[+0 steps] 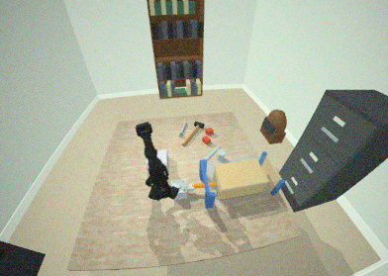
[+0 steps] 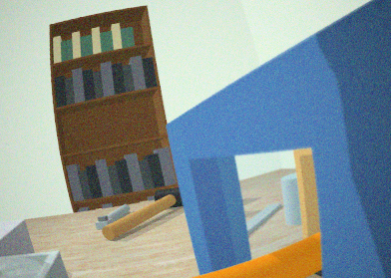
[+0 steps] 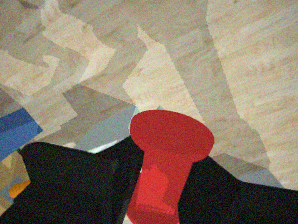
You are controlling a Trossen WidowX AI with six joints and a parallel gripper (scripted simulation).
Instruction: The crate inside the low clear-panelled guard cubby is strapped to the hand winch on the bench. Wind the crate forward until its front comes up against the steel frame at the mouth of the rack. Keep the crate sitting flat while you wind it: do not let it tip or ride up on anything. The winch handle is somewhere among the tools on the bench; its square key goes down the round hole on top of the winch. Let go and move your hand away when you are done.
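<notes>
The winch handle is 40 mm ahead of my gripper tip, 20 mm to the left of it and 10 mm below it. Round my gripper tip: blue frame (250 mm ahead, 30 mm to the left, 10 mm below); red grip (20 mm above); grey winch (80 mm ahead, 30 mm to the left, 80 mm below).
</notes>
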